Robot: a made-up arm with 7 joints. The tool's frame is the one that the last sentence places.
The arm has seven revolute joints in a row. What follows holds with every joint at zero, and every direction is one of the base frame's. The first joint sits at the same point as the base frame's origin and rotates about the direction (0, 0.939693, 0.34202). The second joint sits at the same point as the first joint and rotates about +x. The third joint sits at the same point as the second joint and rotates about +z. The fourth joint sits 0.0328 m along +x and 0.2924 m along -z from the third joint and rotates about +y. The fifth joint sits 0.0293 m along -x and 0.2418 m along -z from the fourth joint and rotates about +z. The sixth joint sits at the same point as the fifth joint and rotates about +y. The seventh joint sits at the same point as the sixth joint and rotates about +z. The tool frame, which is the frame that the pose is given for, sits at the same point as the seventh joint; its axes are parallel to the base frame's.
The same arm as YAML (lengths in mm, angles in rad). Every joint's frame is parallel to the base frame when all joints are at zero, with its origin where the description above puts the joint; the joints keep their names.
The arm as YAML. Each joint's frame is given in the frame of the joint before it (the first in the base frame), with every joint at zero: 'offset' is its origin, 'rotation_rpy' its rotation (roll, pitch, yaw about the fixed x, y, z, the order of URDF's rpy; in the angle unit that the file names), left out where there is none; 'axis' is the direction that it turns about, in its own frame. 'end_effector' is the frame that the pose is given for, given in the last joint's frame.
length_unit: mm
angle_unit: rad
chain:
  - id: joint 1
    offset: [0.0, 0.0, 0.0]
    axis: [0.0, 0.9397, 0.342]
  - id: joint 2
    offset: [0.0, 0.0, 0.0]
    axis: [1.0, 0.0, 0.0]
  - id: joint 3
    offset: [0.0, 0.0, 0.0]
    axis: [0.0, 0.0, 1.0]
  - id: joint 4
    offset: [32.8, 0.0, -292.4]
    axis: [0.0, 1.0, 0.0]
  - id: joint 5
    offset: [-29.3, 0.0, -241.8]
    axis: [0.0, 0.0, 1.0]
  - id: joint 6
    offset: [0.0, 0.0, 0.0]
    axis: [0.0, 1.0, 0.0]
  - id: joint 7
    offset: [0.0, 0.0, 0.0]
    axis: [0.0, 0.0, 1.0]
end_effector:
  offset: [0.0, 0.0, 0.0]

